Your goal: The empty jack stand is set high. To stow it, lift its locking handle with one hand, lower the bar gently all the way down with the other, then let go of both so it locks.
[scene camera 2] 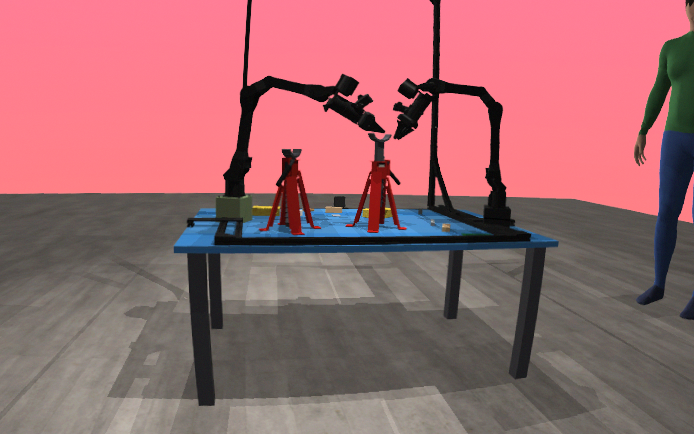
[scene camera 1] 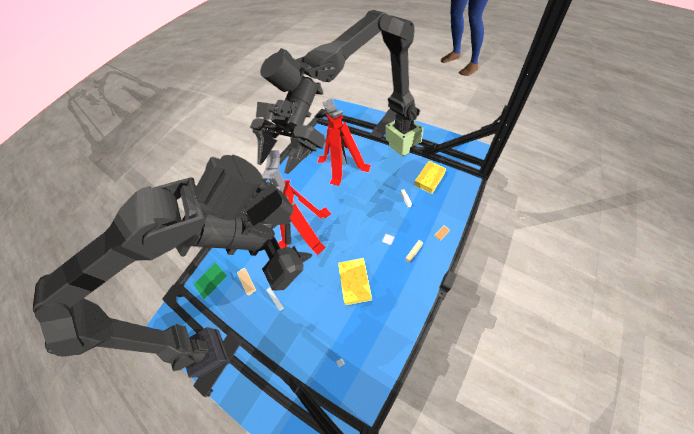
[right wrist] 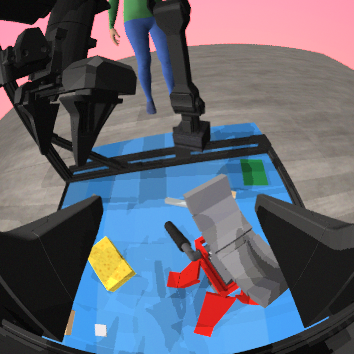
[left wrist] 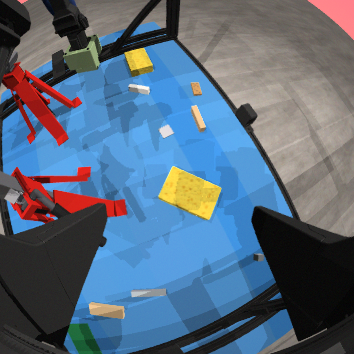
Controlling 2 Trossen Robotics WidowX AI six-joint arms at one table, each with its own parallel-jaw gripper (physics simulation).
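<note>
The red jack stand [scene camera 1: 305, 231] [scene camera 2: 374, 204] [left wrist: 82, 201] [right wrist: 214, 311] stands upright, its grey bar [scene camera 1: 274, 164] [scene camera 2: 379, 149] [right wrist: 216, 212] raised high with a forked top. Its black locking handle [scene camera 2: 394, 178] [left wrist: 45, 201] [right wrist: 175, 236] slants down from the side; in scene camera 1 I cannot make it out clearly. My right gripper [scene camera 1: 276, 163] [scene camera 2: 383, 131] [right wrist: 180, 203] is open, close above the forked top, which shows between its fingers in the right wrist view, nearer one finger. My left gripper [scene camera 2: 397, 137] [left wrist: 181, 213] [right wrist: 59, 158] is open and empty, beside the fork's top and above the handle.
A second red stand [scene camera 1: 336, 153] [scene camera 2: 292, 202] [left wrist: 37, 111] with its bar low stands near the right arm's base. Yellow sponges [scene camera 1: 354, 281] [scene camera 1: 430, 177], a green block [scene camera 1: 209, 280] and several small blocks lie on the blue table [scene camera 1: 317, 332]. Black frame rails [scene camera 2: 358, 239] run along its edges.
</note>
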